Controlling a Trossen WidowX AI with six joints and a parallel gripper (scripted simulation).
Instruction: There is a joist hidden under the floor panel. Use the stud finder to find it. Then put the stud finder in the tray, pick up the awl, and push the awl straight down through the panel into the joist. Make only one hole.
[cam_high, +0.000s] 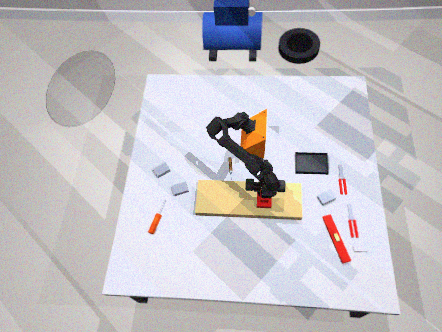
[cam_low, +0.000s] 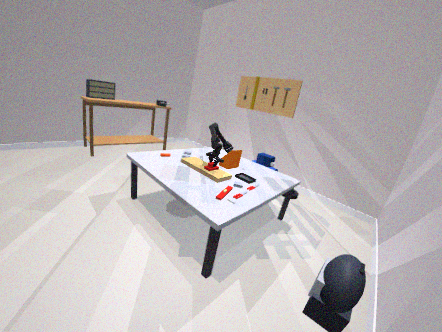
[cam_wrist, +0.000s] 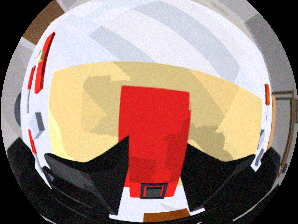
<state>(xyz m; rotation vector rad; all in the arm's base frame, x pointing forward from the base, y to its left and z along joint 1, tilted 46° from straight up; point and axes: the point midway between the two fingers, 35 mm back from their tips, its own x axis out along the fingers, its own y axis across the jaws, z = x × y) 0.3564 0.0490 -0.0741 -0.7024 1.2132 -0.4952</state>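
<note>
The black tray lies 240 mm to the left of my gripper tip, 230 mm behind it and 50 mm below it. From my gripper tip the other things lie so: red stud finder (20 mm behind, 20 mm above); red level (340 mm to the left, 160 mm ahead, 50 mm below); awl (180 mm to the right, 160 mm behind, 60 mm below).
</note>
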